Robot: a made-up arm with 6 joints. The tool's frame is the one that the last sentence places.
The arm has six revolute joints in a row. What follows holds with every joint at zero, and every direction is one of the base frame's. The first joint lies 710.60 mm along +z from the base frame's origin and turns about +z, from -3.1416 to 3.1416 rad. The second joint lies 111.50 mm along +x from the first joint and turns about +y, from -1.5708 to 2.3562 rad. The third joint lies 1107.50 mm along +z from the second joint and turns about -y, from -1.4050 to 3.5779 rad. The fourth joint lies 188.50 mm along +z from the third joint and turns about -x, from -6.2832 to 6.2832 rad. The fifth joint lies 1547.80 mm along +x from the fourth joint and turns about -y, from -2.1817 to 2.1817 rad. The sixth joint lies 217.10 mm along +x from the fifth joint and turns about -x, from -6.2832 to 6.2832 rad. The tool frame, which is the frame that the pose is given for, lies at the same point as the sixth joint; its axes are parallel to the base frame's.
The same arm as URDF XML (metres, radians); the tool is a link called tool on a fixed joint. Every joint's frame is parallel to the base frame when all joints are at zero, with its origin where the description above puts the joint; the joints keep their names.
<robot name="arm">
  <joint name="tool_joint" type="fixed">
    <parent link="link6"/>
    <child link="tool"/>
    <origin xyz="0 0 0"/>
  </joint>
  <joint name="joint 6" type="revolute">
    <parent link="link5"/>
    <child link="link6"/>
    <origin xyz="0.2171 0 0"/>
    <axis xyz="-1 0 0"/>
    <limit lower="-6.2832" upper="6.2832"/>
  </joint>
  <joint name="joint 5" type="revolute">
    <parent link="link4"/>
    <child link="link5"/>
    <origin xyz="1.5478 0 0"/>
    <axis xyz="0 -1 0"/>
    <limit lower="-2.1817" upper="2.1817"/>
  </joint>
  <joint name="joint 4" type="revolute">
    <parent link="link3"/>
    <child link="link4"/>
    <origin xyz="0 0 0.1885"/>
    <axis xyz="-1 0 0"/>
    <limit lower="-6.2832" upper="6.2832"/>
  </joint>
  <joint name="joint 3" type="revolute">
    <parent link="link2"/>
    <child link="link3"/>
    <origin xyz="0 0 1.1075"/>
    <axis xyz="0 -1 0"/>
    <limit lower="-1.405" upper="3.5779"/>
  </joint>
  <joint name="joint 2" type="revolute">
    <parent link="link1"/>
    <child link="link2"/>
    <origin xyz="0.1115 0 0"/>
    <axis xyz="0 1 0"/>
    <limit lower="-1.5708" upper="2.3562"/>
  </joint>
  <joint name="joint 1" type="revolute">
    <parent link="base"/>
    <child link="link1"/>
    <origin xyz="0 0 0.7106"/>
    <axis xyz="0 0 1"/>
    <limit lower="-3.1416" upper="3.1416"/>
  </joint>
  <link name="base"/>
  <link name="link1"/>
  <link name="link2"/>
  <link name="link3"/>
  <link name="link4"/>
  <link name="link5"/>
  <link name="link6"/>
  <link name="tool"/>
</robot>

